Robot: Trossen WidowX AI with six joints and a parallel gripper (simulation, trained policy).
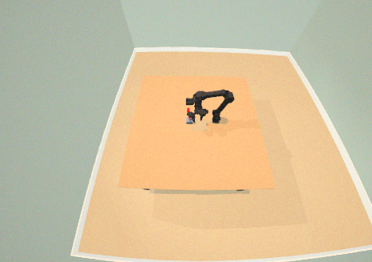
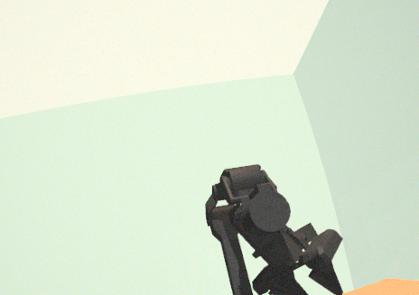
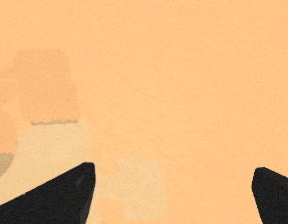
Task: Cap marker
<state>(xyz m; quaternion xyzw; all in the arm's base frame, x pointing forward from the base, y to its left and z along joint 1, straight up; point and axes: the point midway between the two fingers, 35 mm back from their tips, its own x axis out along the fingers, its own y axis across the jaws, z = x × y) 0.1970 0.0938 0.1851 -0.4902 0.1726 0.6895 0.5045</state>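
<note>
The red cap is 210 mm to the right of my gripper tip, 130 mm below it and 80 mm ahead of it.
</note>
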